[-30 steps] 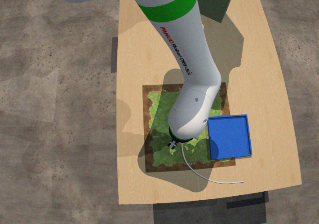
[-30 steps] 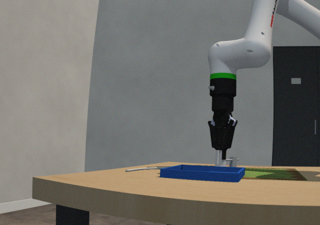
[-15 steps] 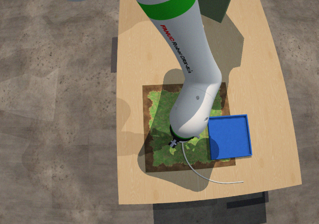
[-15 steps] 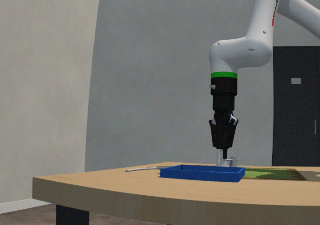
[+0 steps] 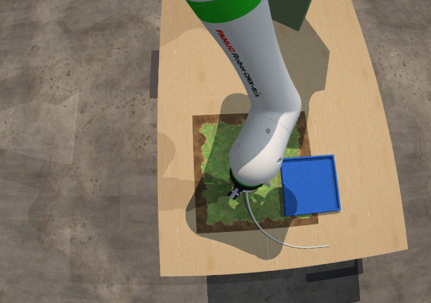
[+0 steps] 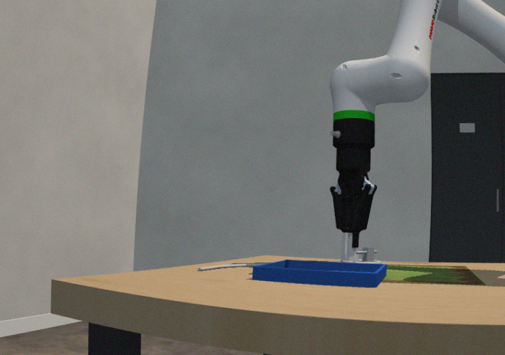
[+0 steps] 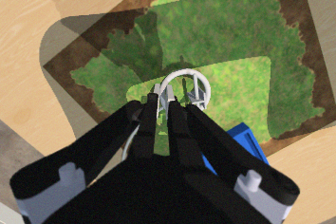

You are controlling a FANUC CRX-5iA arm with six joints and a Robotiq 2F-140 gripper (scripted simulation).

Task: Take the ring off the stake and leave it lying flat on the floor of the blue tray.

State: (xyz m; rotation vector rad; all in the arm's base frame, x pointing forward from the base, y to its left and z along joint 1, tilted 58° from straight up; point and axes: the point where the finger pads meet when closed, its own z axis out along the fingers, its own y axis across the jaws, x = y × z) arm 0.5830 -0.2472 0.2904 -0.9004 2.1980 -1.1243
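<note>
The grey stake is 50 mm to the left of my hand, 30 mm behind it and 20 mm below it. Round my hand: green mat: 80 mm to the left, 60 mm below, 40 mm behind; blue tray: 220 mm to the left, 100 mm ahead, 30 mm below; ring: 30 mm to the left, 30 mm below, 20 mm behind.
</note>
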